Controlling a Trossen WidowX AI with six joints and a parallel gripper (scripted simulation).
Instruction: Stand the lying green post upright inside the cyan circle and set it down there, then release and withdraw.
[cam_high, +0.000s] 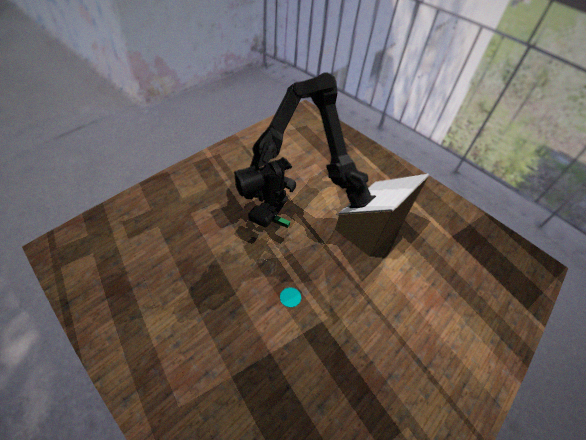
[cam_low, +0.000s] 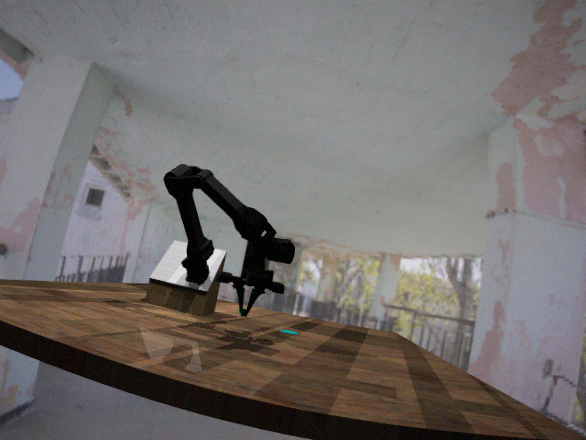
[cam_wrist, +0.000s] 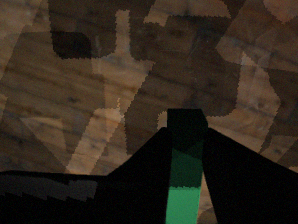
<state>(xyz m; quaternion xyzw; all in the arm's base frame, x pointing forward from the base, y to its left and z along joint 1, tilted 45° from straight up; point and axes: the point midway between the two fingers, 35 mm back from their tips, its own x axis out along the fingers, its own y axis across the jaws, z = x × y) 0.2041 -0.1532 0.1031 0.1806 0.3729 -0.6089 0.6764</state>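
Right now my gripper tip is 20 mm to the right of the green post and 10 mm past it. From my gripper tip the other things lie so: cyan circle: 210 mm to the left, 130 mm ahead, 60 mm below.
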